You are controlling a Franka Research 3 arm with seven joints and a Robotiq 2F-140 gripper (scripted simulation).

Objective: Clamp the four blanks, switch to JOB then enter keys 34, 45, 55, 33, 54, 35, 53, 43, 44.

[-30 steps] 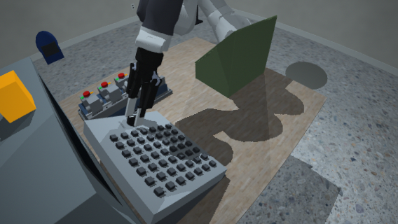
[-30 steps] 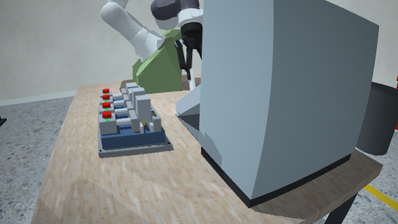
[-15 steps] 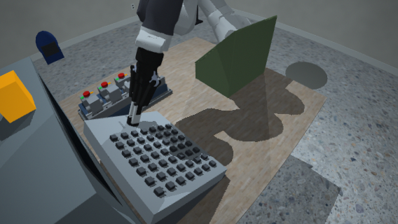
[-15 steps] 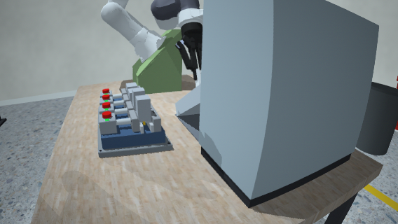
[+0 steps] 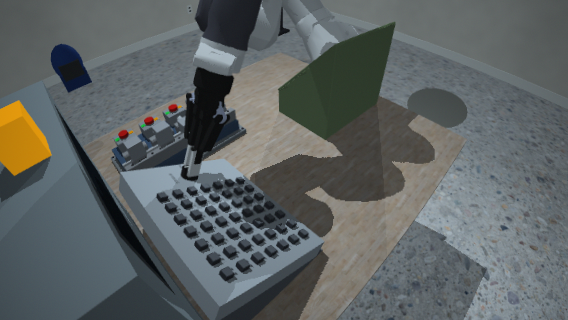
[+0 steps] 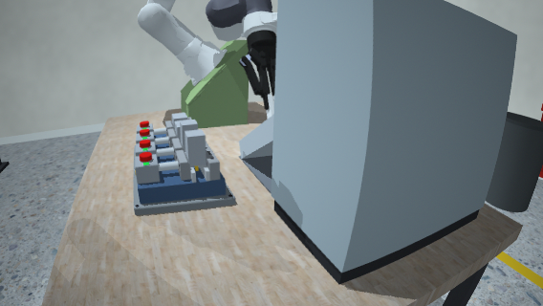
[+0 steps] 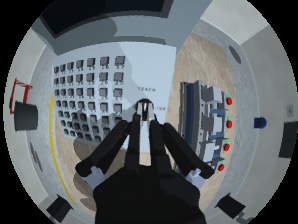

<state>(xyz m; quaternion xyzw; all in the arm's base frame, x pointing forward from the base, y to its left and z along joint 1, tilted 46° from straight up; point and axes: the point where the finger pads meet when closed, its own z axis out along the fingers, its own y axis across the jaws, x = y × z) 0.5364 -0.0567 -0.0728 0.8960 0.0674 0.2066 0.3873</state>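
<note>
My hand is 20 mm short of the black selector knob and 20 mm above it. The rest, counted from my hand: grey keypad 40 mm ahead, 110 mm to the left, 70 mm below; key 20 mm ahead, 190 mm to the left, 30 mm below.
</note>
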